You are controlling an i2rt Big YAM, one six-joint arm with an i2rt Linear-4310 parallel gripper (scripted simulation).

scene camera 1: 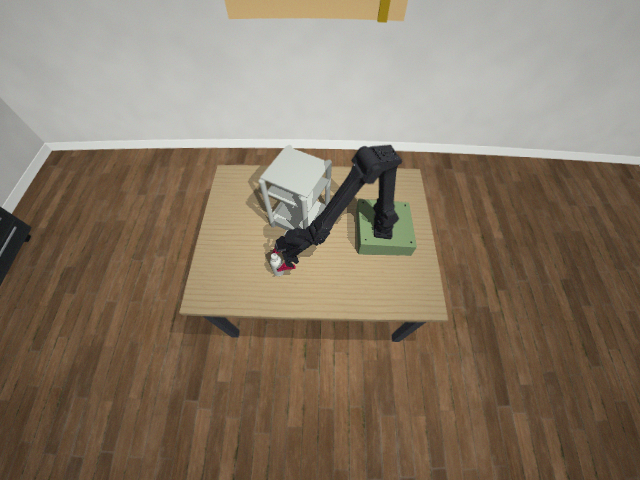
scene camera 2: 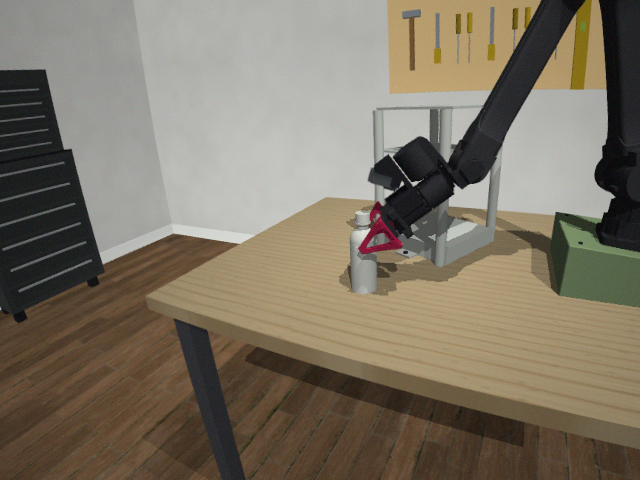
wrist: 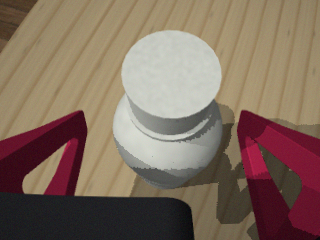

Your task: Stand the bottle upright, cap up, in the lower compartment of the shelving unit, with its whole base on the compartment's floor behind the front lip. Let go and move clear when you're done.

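A white bottle is here in the scene, visible to me at [scene camera 2: 363,266] and also at [wrist: 161,130] in the wrist view. As for my gripper, I can see it at [scene camera 2: 360,243] and again at [wrist: 162,120].
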